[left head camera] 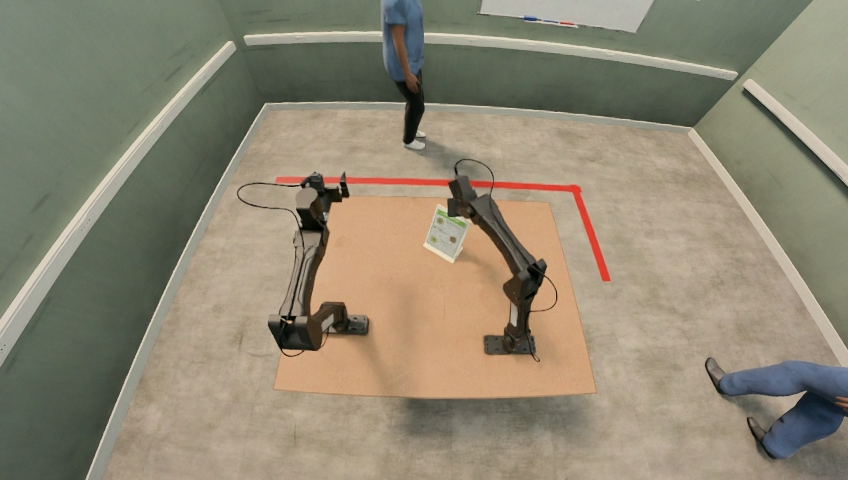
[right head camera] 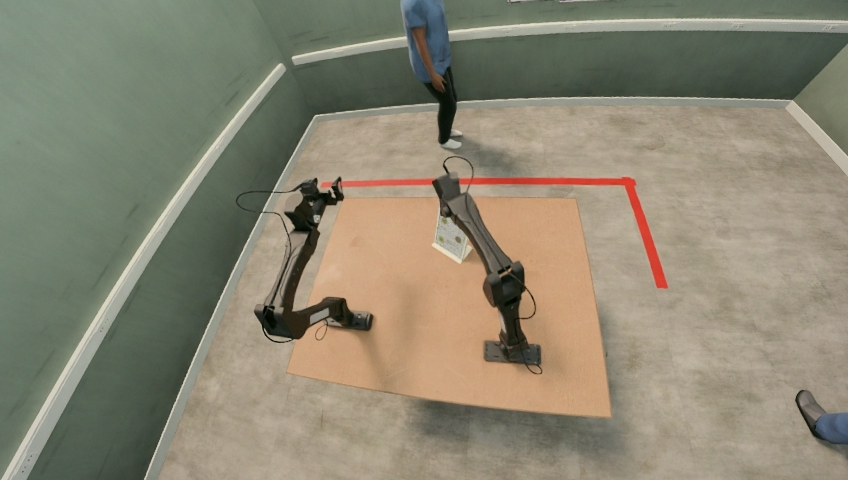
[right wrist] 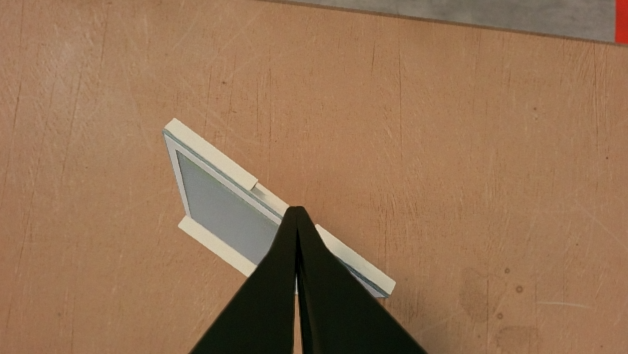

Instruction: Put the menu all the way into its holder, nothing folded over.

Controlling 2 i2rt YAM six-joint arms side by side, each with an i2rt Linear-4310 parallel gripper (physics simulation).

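Note:
The menu (left head camera: pixel 445 233) (right head camera: pixel 451 235), a pale sheet with a green band and round pictures, stands upright inside its clear, white-edged holder (left head camera: pixel 442 253) (right head camera: pixel 450 253) (right wrist: pixel 211 153) on the table. In the right wrist view the holder's top has a notch in the middle, partly hidden behind the fingers, and the menu's print cannot be read. No fold shows on the visible part. My right gripper (left head camera: pixel 453 209) (right wrist: pixel 295 217) is shut and empty, over the holder's top edge near the notch. Whether it touches cannot be told. My left gripper (left head camera: pixel 336 199) (right head camera: pixel 329 201) is open and empty, far left of the holder.
The brown table (left head camera: pixel 386 356) (right head camera: pixel 404 368) (right wrist: pixel 450 125) carries both arm bases. The left gripper is near the table's far left corner. A person in blue (left head camera: pixel 402 53) (right head camera: pixel 429 47) stands beyond the table. Another person's legs (left head camera: pixel 797 377) show at the lower right.

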